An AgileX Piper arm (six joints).
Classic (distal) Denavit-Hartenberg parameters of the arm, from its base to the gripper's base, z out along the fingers. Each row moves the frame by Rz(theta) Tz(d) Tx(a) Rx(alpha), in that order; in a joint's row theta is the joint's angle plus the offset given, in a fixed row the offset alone. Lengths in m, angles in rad.
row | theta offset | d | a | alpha
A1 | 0 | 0.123 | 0 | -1.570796
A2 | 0.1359 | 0 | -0.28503 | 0
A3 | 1.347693 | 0 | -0.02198 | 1.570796
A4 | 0 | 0.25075 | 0 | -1.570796
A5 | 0 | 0 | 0 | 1.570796
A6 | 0 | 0.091 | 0 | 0
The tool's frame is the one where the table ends.
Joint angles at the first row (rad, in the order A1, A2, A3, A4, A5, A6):
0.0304, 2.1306, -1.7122, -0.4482, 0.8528, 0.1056
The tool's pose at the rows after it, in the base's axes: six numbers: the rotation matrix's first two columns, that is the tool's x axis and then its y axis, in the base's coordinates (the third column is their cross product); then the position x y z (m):
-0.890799, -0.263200, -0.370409, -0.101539, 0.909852, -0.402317, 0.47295, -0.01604, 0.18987
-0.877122, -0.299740, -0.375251, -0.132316, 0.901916, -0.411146, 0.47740, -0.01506, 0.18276
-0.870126, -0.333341, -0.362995, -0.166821, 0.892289, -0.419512, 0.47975, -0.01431, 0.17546
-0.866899, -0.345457, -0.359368, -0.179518, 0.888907, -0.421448, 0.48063, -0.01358, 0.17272
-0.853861, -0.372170, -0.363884, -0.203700, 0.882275, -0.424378, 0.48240, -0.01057, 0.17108
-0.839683, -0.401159, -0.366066, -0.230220, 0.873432, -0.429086, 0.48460, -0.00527, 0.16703
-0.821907, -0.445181, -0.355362, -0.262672, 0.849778, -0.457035, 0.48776, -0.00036, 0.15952
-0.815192, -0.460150, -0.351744, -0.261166, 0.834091, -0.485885, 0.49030, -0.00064, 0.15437
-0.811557, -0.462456, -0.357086, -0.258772, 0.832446, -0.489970, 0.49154, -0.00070, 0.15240
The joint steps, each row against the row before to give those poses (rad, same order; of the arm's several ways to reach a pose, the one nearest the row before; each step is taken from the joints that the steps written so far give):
0.0000, 0.0373, -0.0043, -0.0406, -0.0613, -0.0010
0.0000, 0.0187, -0.0019, -0.0053, -0.0369, -0.0234
0.0002, 0.0165, 0.0000, 0.0000, -0.0182, -0.0308
0.0009, 0.0061, 0.0001, 0.0010, -0.0073, -0.0110
0.0042, 0.0045, -0.0001, 0.0053, -0.0201, -0.0233
0.0094, 0.0099, 0.0001, -0.0009, -0.0216, -0.0161
0.0122, 0.0191, 0.0000, -0.0401, -0.0237, 0.0000
0.0036, 0.0148, -0.0001, -0.0594, -0.0151, 0.0387
0.0000, 0.0056, -0.0004, -0.0127, -0.0110, 0.0117

